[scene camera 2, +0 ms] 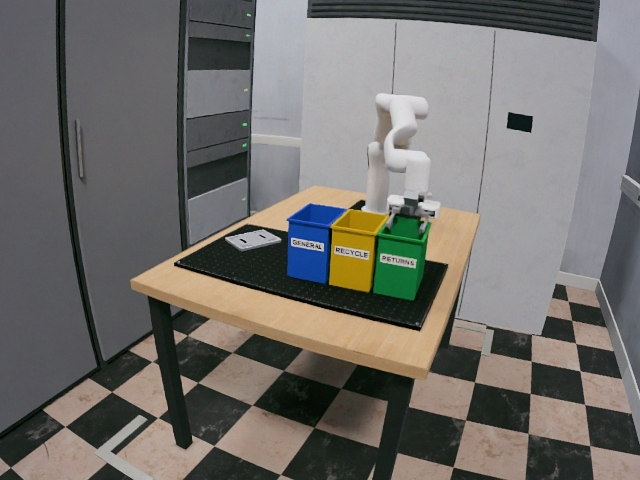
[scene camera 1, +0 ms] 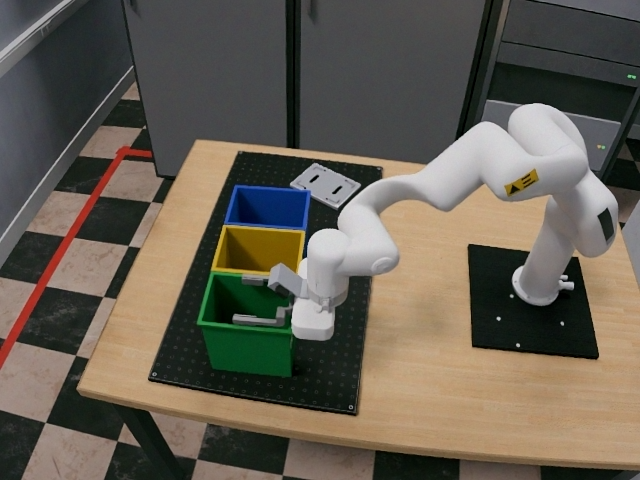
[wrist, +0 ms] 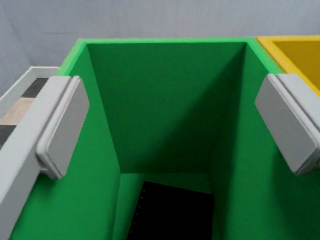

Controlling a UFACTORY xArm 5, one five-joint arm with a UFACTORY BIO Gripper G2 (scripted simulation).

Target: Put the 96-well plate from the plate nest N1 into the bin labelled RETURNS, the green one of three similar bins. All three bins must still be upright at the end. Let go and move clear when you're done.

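Scene camera 1 shows a blue general bin [scene camera 1: 264, 207], and it shows a yellow recycle bin [scene camera 1: 251, 250] and a green returns bin [scene camera 1: 268, 350] as well. In scene camera 2 I can see the blue general bin [scene camera 2: 309, 236] again. As for my wrist view, the green returns bin [wrist: 179, 112] is there, but the blue general bin is out of frame in the wrist view.
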